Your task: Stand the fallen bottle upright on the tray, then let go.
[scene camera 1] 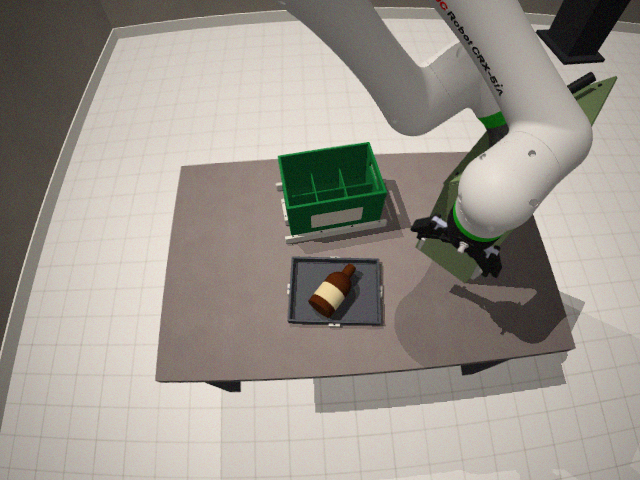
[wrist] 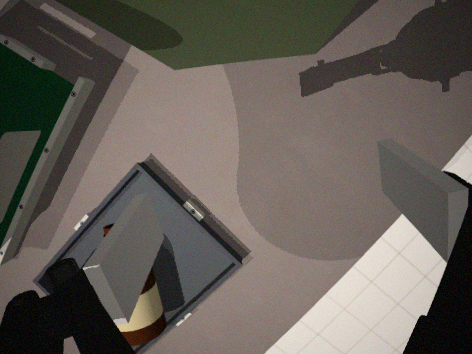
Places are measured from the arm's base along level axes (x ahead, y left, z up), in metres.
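Where they show: gripper, fingertip midpoint: (scene camera 1: 448, 258) (wrist: 265, 192).
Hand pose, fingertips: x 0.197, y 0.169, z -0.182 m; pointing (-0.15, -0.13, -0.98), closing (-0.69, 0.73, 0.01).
Note:
After its pixels a point has its place.
The brown bottle (scene camera 1: 329, 293) {x 0.458, y 0.125, z -0.365 m} (wrist: 148, 309) {x 0.440, y 0.144, z -0.380 m} with a cream label lies on its side in the grey tray (scene camera 1: 368, 311) {x 0.358, y 0.177, z -0.439 m} (wrist: 205, 260) {x 0.367, y 0.179, z -0.439 m}. In the scene view its neck points to the back right and its base to the front left. In the wrist view one finger pad hides the bottle's middle; part of the neck, the label and the base show. My gripper (scene camera 1: 450, 257) {x 0.197, y 0.169, z -0.182 m} (wrist: 265, 192) {x 0.197, y 0.169, z -0.182 m} is wide open and empty. In the scene view it hangs above the table, to the right of the tray and apart from the bottle.
A green divided crate (scene camera 1: 300, 223) {x 0.490, y -0.094, z -0.357 m} (wrist: 30, 80) {x 0.248, y -0.094, z -0.342 m} stands behind the tray, with pale rails along its base. A green plate (scene camera 1: 599, 103) {x -0.096, y 0.047, z 0.127 m} (wrist: 240, 30) {x 0.106, y 0.093, z -0.294 m} of the robot's mount lies below and behind the arm. The table (scene camera 1: 227, 310) {x 0.743, y 0.085, z -0.444 m} has its front edge beyond the tray.

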